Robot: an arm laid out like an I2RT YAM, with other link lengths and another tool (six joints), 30 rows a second.
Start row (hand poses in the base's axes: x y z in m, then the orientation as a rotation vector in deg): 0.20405 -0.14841 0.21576 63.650 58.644 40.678
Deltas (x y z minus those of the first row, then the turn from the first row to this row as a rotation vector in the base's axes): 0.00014 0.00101 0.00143 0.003 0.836 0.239; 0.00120 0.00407 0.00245 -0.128 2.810 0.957; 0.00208 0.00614 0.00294 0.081 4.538 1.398; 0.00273 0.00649 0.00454 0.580 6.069 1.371; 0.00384 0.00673 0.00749 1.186 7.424 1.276; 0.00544 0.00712 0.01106 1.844 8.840 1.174; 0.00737 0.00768 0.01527 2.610 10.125 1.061; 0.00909 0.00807 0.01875 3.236 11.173 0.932; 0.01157 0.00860 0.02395 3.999 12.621 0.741; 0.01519 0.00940 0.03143 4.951 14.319 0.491; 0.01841 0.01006 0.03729 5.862 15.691 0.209; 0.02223 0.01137 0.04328 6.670 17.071 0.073; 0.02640 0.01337 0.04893 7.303 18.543 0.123; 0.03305 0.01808 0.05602 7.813 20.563 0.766
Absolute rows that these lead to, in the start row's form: 0.20419 -0.14740 0.21719 63.926 59.500 40.459; 0.20525 -0.14434 0.21821 64.381 61.653 39.974; 0.20613 -0.14227 0.21870 65.137 63.342 39.577; 0.20678 -0.14192 0.22030 66.266 64.498 39.065; 0.20789 -0.14168 0.22325 67.440 65.435 38.642; 0.20949 -0.14129 0.22682 68.689 66.404 38.204; 0.21142 -0.14073 0.23103 69.981 67.226 37.882; 0.21314 -0.14034 0.23451 71.053 67.871 37.584; 0.21562 -0.13981 0.23971 72.449 68.778 37.095; 0.21924 -0.13901 0.24719 74.149 69.806 36.522; 0.22246 -0.13835 0.25305 75.685 70.544 36.066; 0.22628 -0.13704 0.25904 77.068 71.408 35.656; 0.23045 -0.13504 0.26469 78.250 72.517 35.239; 0.23710 -0.13033 0.27178 79.289 74.515 34.921
